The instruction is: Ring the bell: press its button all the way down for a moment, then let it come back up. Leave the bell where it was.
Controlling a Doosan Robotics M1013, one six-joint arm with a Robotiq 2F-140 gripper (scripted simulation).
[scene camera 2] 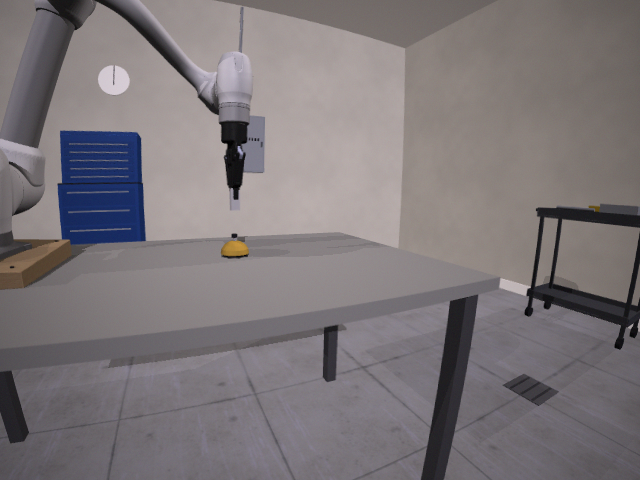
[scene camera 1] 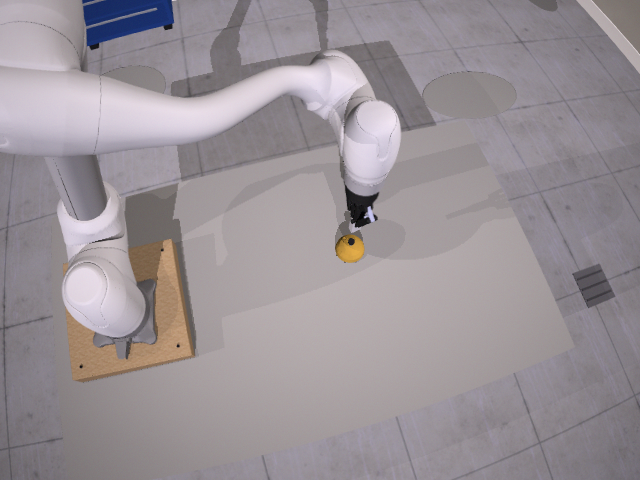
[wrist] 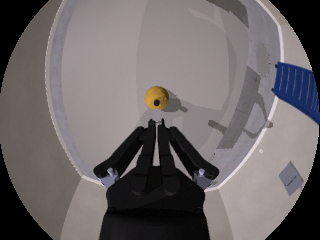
Labels:
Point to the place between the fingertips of my gripper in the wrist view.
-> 157,114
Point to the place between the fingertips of my gripper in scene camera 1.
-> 354,228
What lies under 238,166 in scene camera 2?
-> My gripper.

